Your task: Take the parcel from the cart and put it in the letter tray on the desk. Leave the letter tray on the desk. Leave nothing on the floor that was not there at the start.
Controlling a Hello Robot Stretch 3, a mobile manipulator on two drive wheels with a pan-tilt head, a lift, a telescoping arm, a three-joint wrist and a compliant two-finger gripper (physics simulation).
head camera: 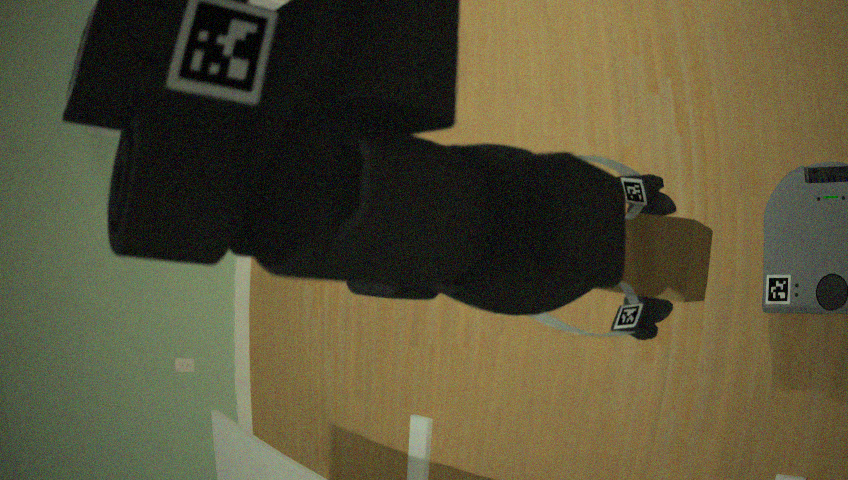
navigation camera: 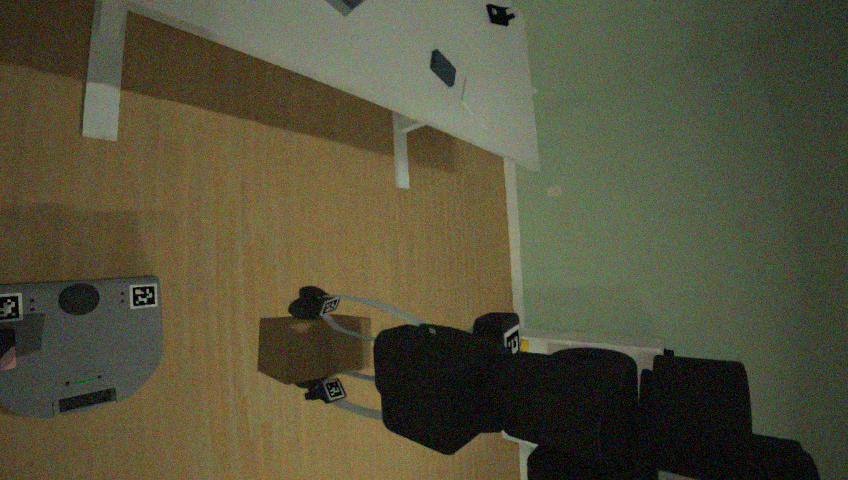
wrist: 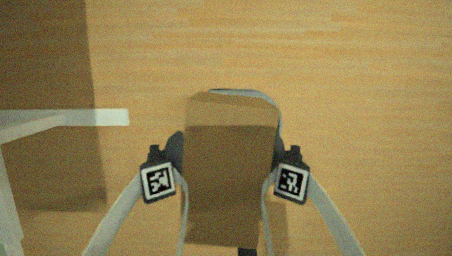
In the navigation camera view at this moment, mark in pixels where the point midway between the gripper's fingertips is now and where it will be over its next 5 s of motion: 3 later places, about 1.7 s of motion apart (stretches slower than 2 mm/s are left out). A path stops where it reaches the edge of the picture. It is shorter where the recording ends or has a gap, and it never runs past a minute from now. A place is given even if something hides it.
My gripper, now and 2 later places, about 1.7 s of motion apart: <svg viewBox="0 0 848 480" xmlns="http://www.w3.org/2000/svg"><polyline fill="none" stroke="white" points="301,340 252,205 115,121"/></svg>
